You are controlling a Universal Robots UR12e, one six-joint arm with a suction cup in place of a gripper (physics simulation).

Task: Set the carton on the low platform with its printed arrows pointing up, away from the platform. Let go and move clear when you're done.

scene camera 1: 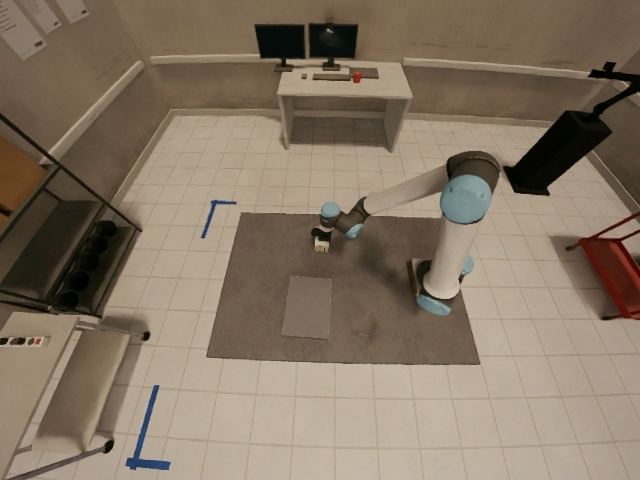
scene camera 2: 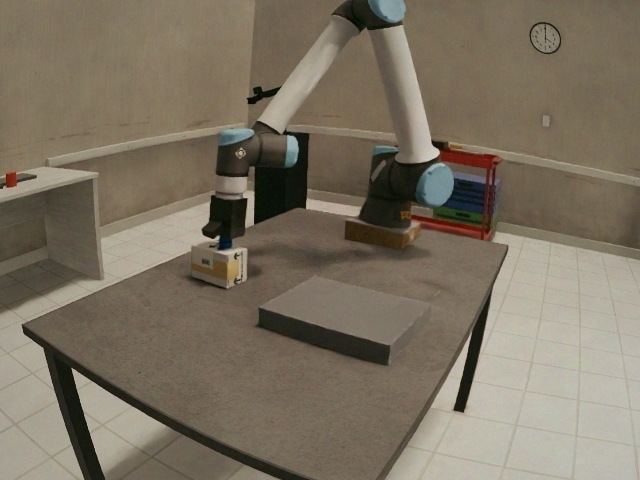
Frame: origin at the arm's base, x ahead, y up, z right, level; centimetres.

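Seen in the pictures: hand, tool point: (scene camera 2: 224,251); arm's base, link origin: (scene camera 2: 385,221).
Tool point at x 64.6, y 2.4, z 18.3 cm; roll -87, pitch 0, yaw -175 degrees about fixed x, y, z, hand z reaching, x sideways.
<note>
Offsets run from my tool point to a thing's middle. Level surfaces: height alone.
The carton @[dx +1.3, dy -3.3, dz +1.3 cm] (scene camera 1: 321,245) (scene camera 2: 210,269), white with a tan band, stands on the dark table top near its far left edge in the second view. Small black arrow marks show on its narrow side and its top; those on the side seem to point sideways, but they are small. My suction gripper (scene camera 1: 323,236) (scene camera 2: 225,242) points down, and its blue cup touches the carton's top face. Whether suction holds cannot be seen. The low grey platform @[dx +5.4, dy -5.6, dz -40.6 cm] (scene camera 1: 307,308) (scene camera 2: 343,304) lies flat on the table, apart from the carton, with nothing on it.
The table @[dy -8.0 cm] (scene camera 1: 253,330) (scene camera 2: 206,372) carries my arm's base block (scene camera 1: 413,279) (scene camera 2: 379,234), beyond the platform in the second view. A desk (scene camera 1: 343,87) (scene camera 2: 72,227) with monitors stands behind the table. A red cart (scene camera 1: 610,273) (scene camera 2: 488,198) stands on the base's side.
</note>
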